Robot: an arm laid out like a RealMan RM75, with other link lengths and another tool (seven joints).
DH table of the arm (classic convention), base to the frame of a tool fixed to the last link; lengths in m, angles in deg. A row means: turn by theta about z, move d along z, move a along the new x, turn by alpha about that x. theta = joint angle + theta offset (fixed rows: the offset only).
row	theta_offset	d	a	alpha
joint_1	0	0.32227	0	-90
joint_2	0	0	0	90
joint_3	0	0.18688	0	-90
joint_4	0	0	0	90
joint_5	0	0.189	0	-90
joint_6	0	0	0	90
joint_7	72.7	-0.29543	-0.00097	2
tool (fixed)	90	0.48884	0	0
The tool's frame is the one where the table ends.
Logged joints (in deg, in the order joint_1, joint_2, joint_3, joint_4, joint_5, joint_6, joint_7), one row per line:
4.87, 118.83, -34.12, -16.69, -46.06, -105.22, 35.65
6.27, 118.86, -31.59, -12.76, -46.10, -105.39, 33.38
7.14, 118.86, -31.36, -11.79, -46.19, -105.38, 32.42
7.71, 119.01, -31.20, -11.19, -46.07, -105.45, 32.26
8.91, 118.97, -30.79, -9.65, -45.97, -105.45, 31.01
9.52, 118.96, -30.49, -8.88, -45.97, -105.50, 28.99
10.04, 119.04, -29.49, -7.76, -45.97, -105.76, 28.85
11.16, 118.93, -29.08, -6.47, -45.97, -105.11, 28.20
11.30, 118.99, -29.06, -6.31, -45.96, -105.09, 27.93
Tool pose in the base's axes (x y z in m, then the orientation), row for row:
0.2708, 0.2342, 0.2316, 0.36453, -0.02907, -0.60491, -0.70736
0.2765, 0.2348, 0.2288, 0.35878, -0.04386, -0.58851, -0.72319
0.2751, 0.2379, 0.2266, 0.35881, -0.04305, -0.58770, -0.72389
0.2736, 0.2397, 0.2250, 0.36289, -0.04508, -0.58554, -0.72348
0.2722, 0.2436, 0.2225, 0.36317, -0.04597, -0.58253, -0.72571
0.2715, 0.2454, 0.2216, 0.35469, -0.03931, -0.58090, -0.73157
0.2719, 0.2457, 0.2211, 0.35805, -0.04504, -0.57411, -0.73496
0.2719, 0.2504, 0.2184, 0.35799, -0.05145, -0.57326, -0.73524
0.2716, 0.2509, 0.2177, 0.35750, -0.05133, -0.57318, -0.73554
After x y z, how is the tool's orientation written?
As a quaternion, w x y z.
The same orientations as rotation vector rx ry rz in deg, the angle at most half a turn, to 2 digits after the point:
-4.28, -89.15, -104.25
-6.48, -86.98, -106.88
-6.36, -86.85, -106.98
-6.65, -86.37, -106.71
-6.78, -85.91, -107.03
-5.82, -86.02, -108.33
-6.66, -84.88, -108.66
-7.61, -84.75, -108.70
-7.59, -84.76, -108.77

